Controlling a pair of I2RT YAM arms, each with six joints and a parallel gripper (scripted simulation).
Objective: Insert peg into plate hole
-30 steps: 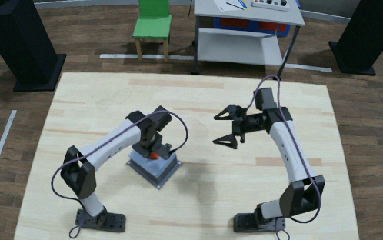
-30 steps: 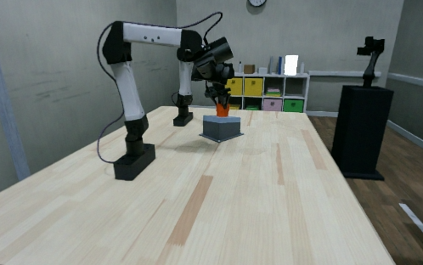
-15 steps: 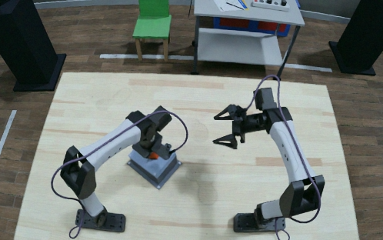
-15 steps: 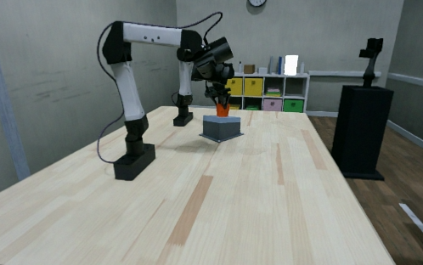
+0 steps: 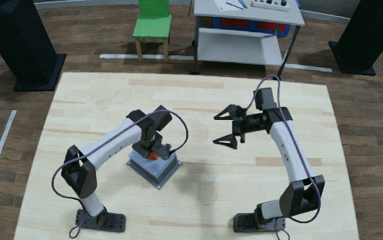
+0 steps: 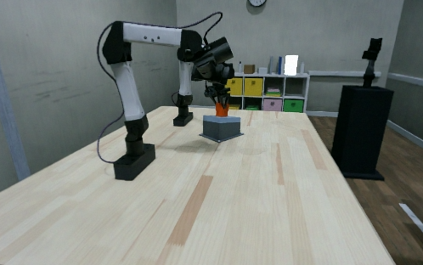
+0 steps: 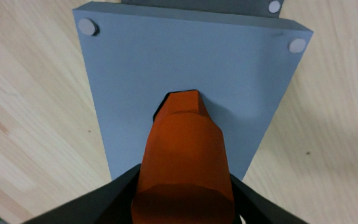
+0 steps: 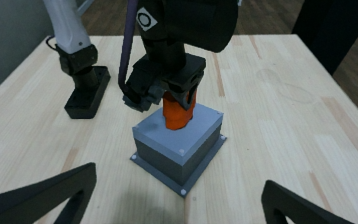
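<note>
My left gripper is now 1 cm to the left of the blue-grey plate and 7 cm above it. The rest, counted from my left hand: orange peg 2 cm below.
</note>
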